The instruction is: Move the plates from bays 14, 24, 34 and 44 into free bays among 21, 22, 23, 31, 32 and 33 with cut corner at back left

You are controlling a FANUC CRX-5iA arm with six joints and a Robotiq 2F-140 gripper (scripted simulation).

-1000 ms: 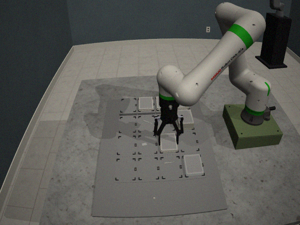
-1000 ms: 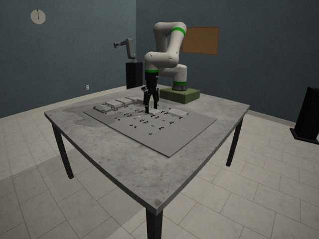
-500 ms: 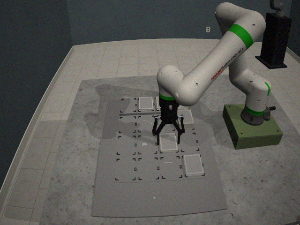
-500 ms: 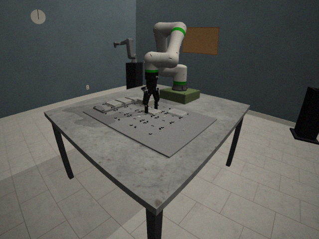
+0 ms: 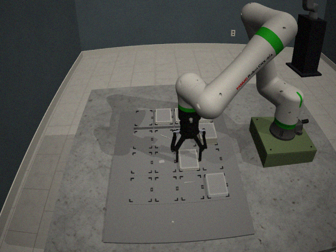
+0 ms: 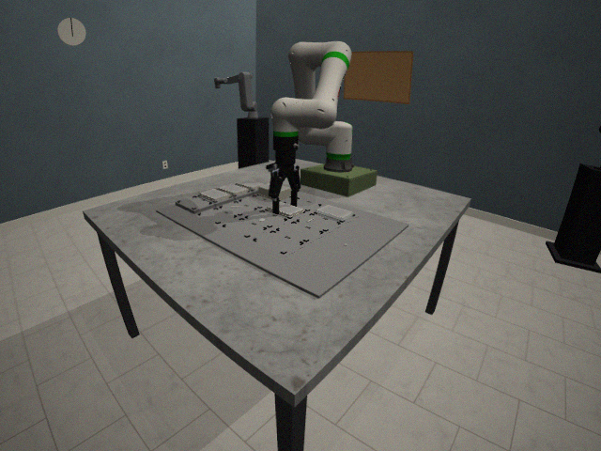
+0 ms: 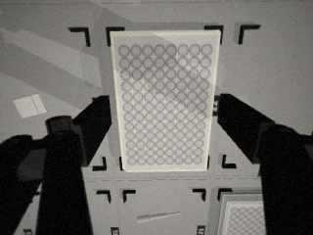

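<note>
Right now my hand is 30 mm short of the white pointed piece, 130 mm to the right of it and 30 mm above it. The rest, counted from my hand: sealed deep-well block 140 mm behind, 140 mm to the right, 10 mm below.
</note>
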